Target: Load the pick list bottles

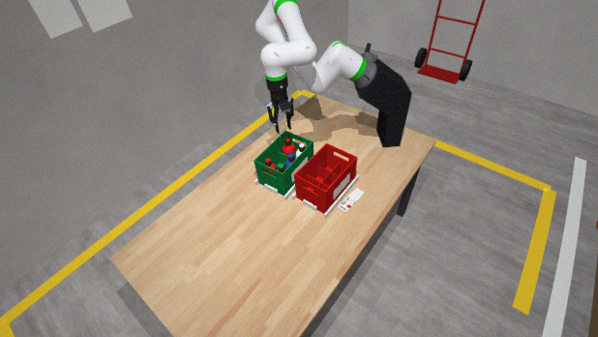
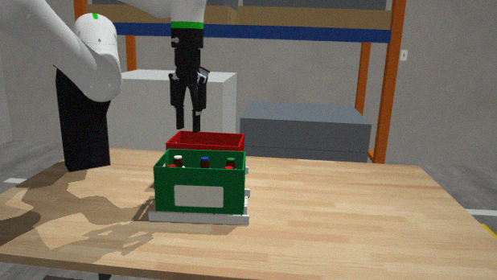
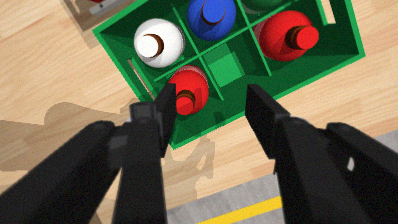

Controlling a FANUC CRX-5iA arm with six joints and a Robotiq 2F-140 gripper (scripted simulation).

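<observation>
Now: hand 22 cm above the red-capped bottle, 5 cm past it and 1 cm to the left of it. Also, from my hand: green crate: 22 cm below, 5 cm ahead, 1 cm to the left; blue-label bottle: 22 cm below, 5 cm to the left, 5 cm ahead; white-capped bottle: 22 cm below, 8 cm to the left, 3 cm behind.
</observation>
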